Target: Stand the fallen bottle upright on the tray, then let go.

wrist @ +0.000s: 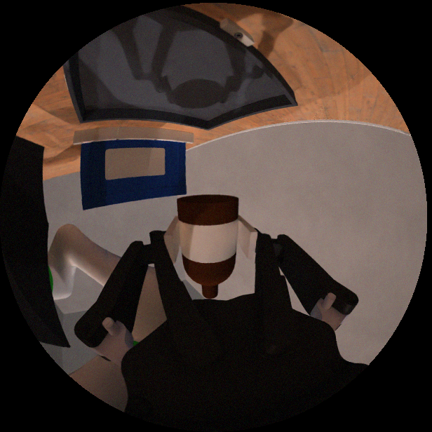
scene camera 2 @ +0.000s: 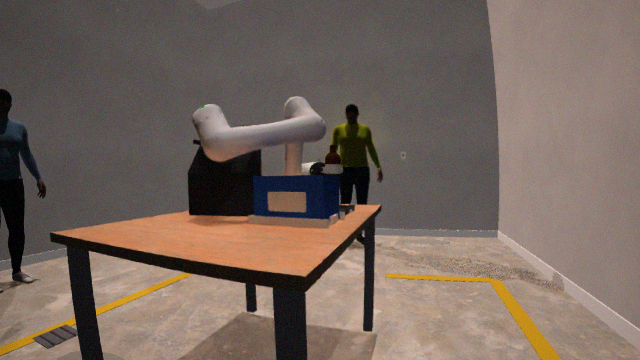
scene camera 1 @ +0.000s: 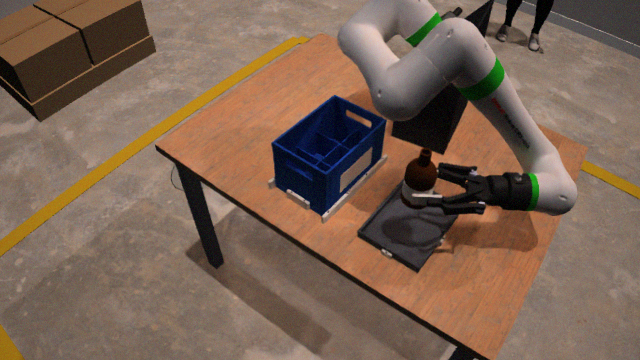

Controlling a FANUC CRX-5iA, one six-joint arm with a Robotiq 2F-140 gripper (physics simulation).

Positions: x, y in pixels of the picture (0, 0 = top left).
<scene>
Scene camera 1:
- my gripper: 410, 186
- brown bottle: 420, 176
</scene>
